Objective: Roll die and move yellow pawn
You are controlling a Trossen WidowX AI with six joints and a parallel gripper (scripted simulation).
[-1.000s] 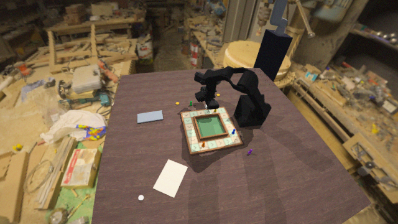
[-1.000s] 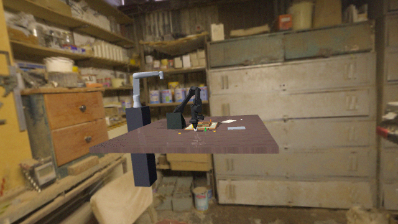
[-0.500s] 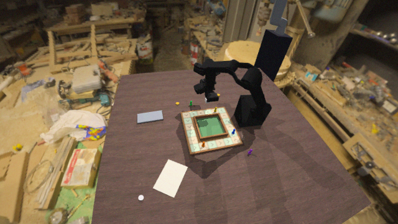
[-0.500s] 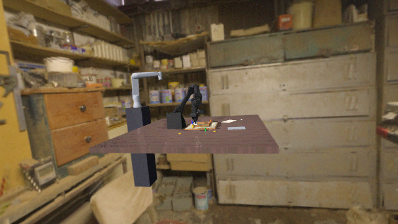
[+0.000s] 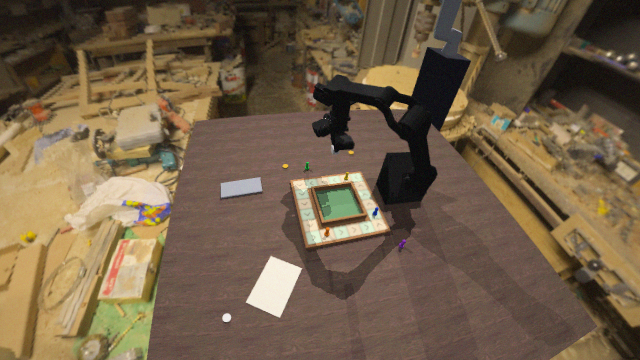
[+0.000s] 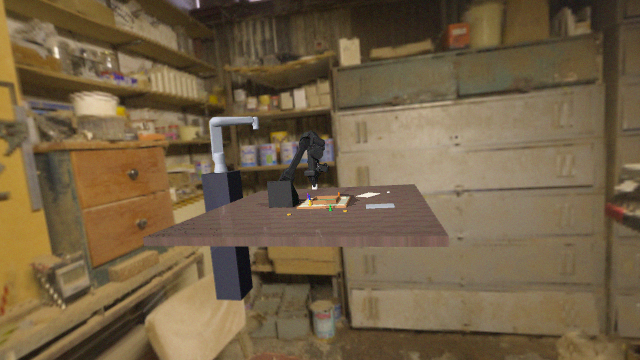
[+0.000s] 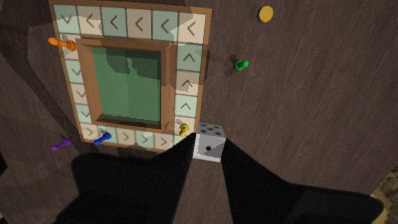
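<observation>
The yellow pawn is 100 mm below my gripper tip, 50 mm behind it and 40 mm to the left of it. The rest, counted from my gripper tip: green pawn (110 mm below, 90 mm ahead, 50 mm to the right); white die (right at my gripper tip); green tray (150 mm to the left, 120 mm below, 20 mm ahead).
</observation>
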